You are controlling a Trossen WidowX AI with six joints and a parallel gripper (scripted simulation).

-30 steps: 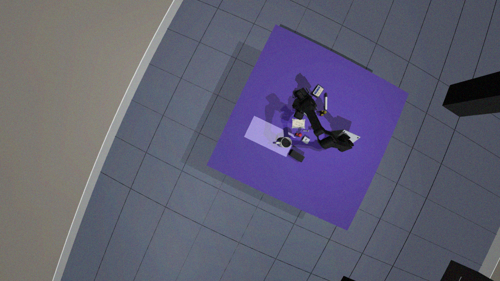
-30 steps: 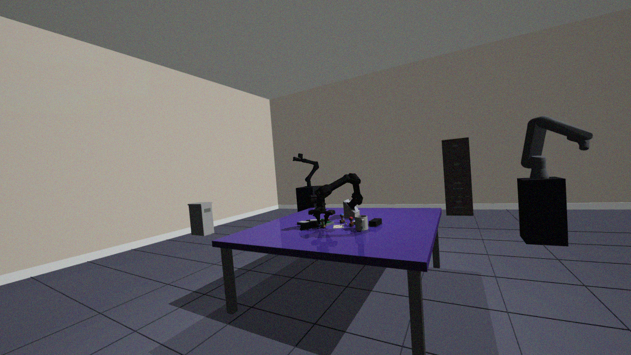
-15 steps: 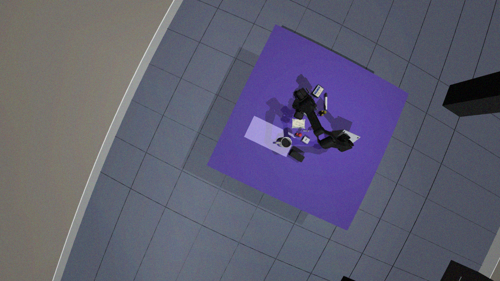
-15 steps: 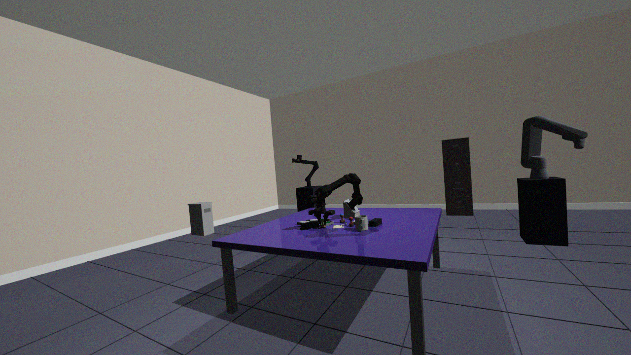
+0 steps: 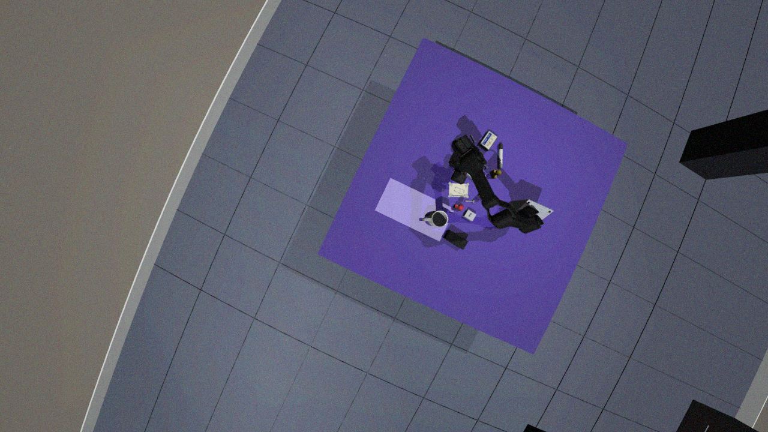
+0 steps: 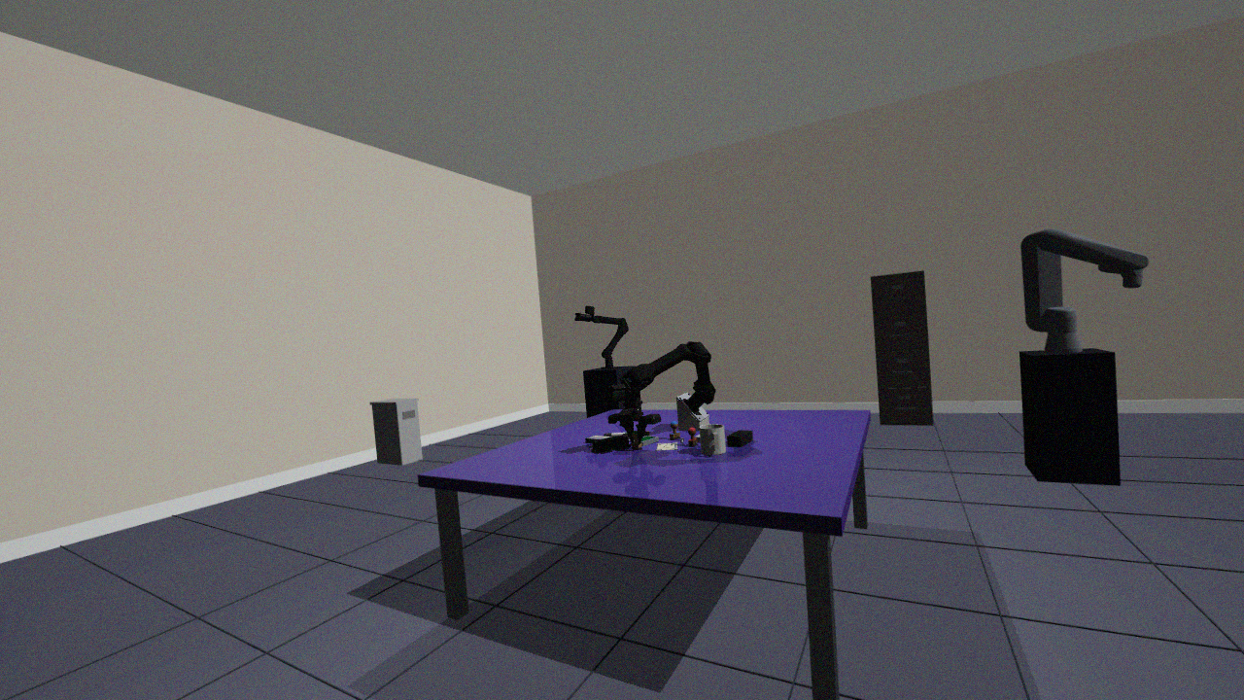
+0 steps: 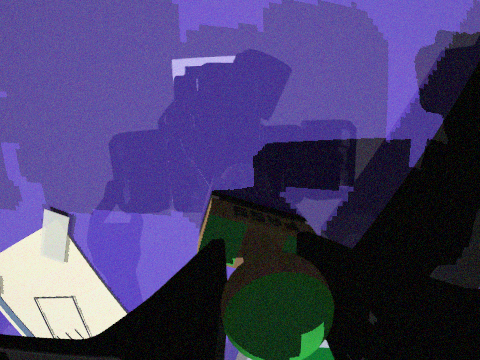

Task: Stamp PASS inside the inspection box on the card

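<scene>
My gripper tip is 100 mm past the green ink pad, 20 mm to the left of it and 20 mm above it. Also, from my gripper tip: black bar 90 mm to the right, 20 mm ahead, 10 mm below; cream card 90 mm to the left, 60 mm behind, 30 mm below; green stamp right at my gripper tip.
</scene>
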